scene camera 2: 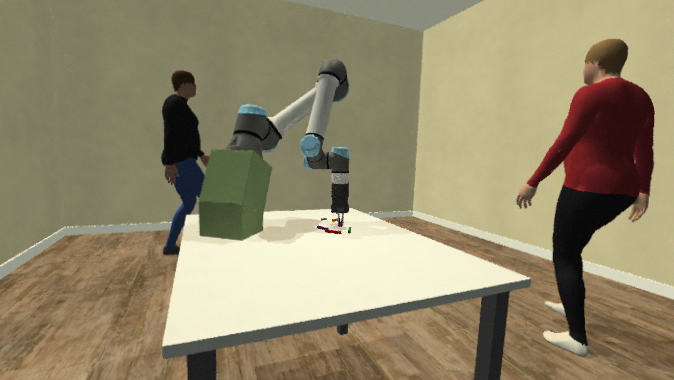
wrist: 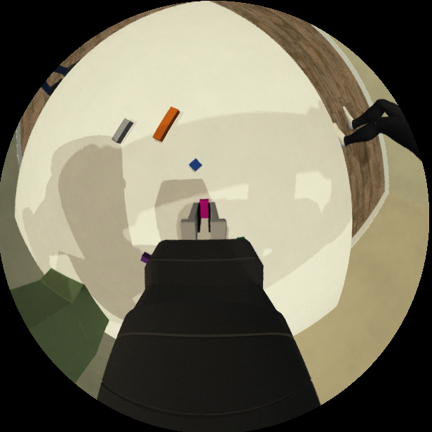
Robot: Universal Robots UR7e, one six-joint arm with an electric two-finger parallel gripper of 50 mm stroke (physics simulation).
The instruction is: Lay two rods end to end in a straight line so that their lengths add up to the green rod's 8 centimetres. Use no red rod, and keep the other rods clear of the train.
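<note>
My gripper points straight down and is shut on a short magenta rod, low at the table top. A small blue piece lies ahead of the fingers in the wrist view. An orange rod and a grey rod lie farther off, apart from each other. The green rod is mostly hidden by the gripper body in the wrist view. A purple rod lies beside a red rod; whether they touch is unclear.
A large green block stands by the arm's base at the left of the white table. One person in black stands behind the table at the left, another in red at the right.
</note>
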